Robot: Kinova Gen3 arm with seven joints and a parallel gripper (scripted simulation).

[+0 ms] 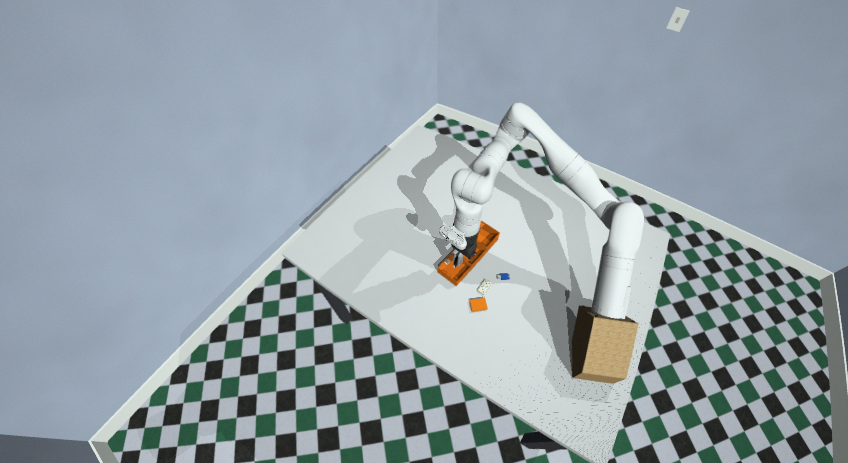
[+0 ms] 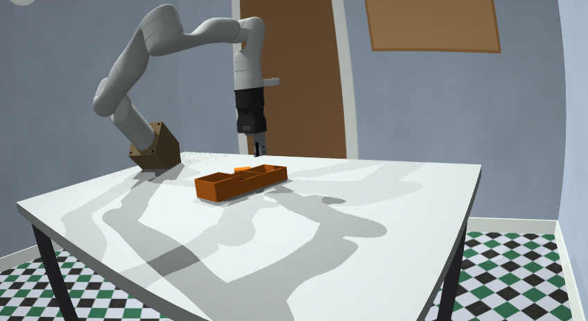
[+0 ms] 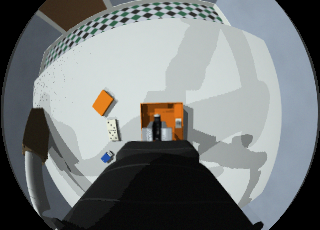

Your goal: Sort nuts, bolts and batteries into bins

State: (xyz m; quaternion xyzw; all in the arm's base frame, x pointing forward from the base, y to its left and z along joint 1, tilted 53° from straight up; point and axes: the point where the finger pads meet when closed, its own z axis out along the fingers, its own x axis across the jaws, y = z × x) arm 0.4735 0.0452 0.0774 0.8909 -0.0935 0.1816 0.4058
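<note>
My gripper is now 7 cm to the left of the bolt, 7 cm above it and 3 cm past it. From my hand the other things lie so: orange bin: 8 cm to the right, 6 cm below, 2 cm behind; grey nut: 10 cm to the right, 7 cm below; black cylinder: 1 cm below.
</note>
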